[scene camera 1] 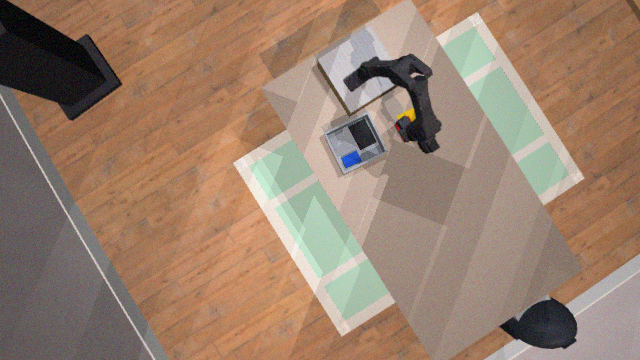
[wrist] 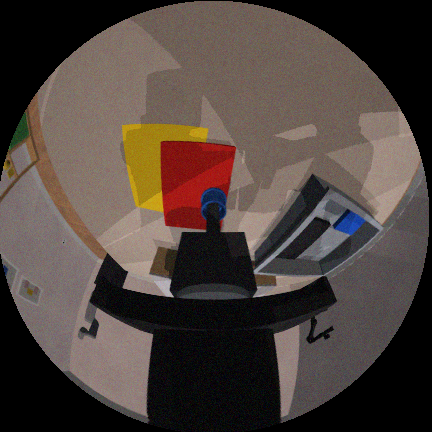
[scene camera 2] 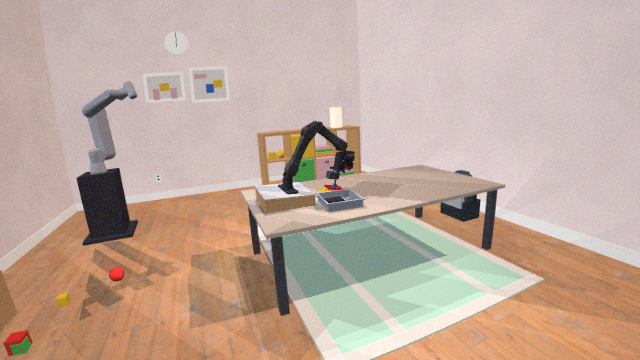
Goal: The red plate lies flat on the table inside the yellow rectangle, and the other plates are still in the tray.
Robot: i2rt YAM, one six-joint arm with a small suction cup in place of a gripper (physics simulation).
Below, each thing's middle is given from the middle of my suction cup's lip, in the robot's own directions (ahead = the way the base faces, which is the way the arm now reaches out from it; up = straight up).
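My suction cup is 50 mm above the yellow rectangle (wrist: 141,141) and 80 mm to the right of it. The black plate (wrist: 316,226) is 40 mm below my suction cup, 160 mm to the right of it and 100 mm behind it. There's also the grey tray (scene camera 1: 340,139), which is 20 mm below my suction cup, 220 mm to the right of it and 90 mm behind it. And the red plate (wrist: 187,168) is 10 mm below my suction cup, 20 mm to the left of it and 10 mm ahead of it. Going by their middles, of the things named here the grey tray is the farthest from my suction cup and the red plate is the nearest to it.
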